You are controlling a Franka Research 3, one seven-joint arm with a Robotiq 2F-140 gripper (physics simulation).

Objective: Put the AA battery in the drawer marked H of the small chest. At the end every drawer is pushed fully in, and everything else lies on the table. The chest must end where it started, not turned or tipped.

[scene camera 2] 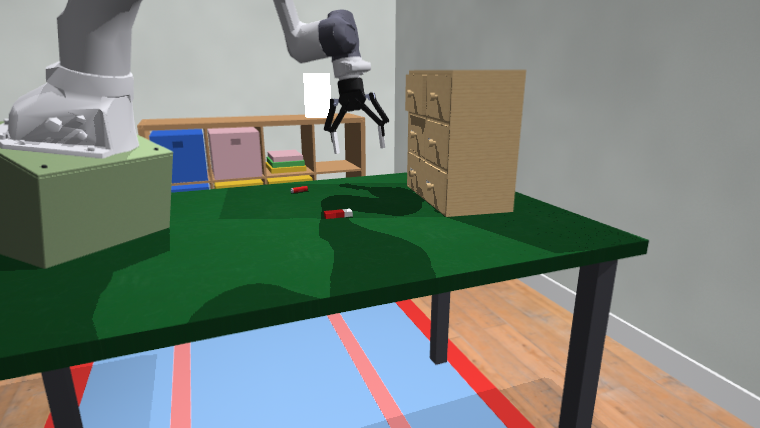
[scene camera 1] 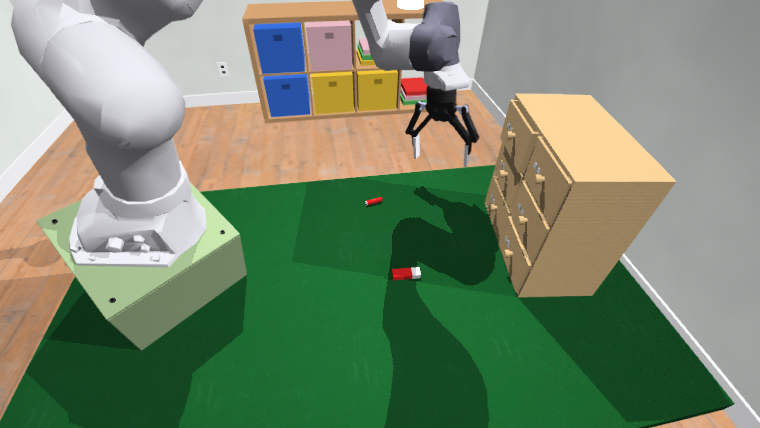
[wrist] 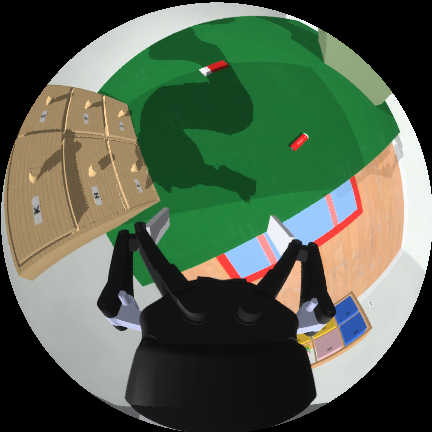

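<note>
The AA battery (scene camera 1: 373, 201) (scene camera 2: 299, 189) (wrist: 299, 142), a small red cylinder with a pale end, lies on the green table. The wooden chest (scene camera 1: 595, 228) (scene camera 2: 483, 138) (wrist: 115, 220) stands upright at the right, with two columns of three knobbed drawers. The drawer marked H (scene camera 1: 503, 175) (scene camera 2: 414, 135) (wrist: 95, 182) is the middle one of the far column and looks pushed in. Above it, drawer K (scene camera 1: 513, 130) (scene camera 2: 416, 93) (wrist: 35, 190) seems to stand out slightly. My gripper (scene camera 1: 441, 158) (scene camera 2: 358, 147) (wrist: 219, 220) is open and empty, high near the table's far edge, beside the chest's front.
A red and white block (scene camera 1: 405, 273) (scene camera 2: 337, 213) (wrist: 214, 68) lies on the table (scene camera 1: 319, 329) (scene camera 2: 255, 249) (wrist: 280, 100), nearer the scene cameras than the battery. The arm's green base (scene camera 1: 186, 297) (scene camera 2: 106, 212) (wrist: 355, 70) stands at the left. A cubby shelf (scene camera 1: 329, 114) (scene camera 2: 249, 121) is beyond the table.
</note>
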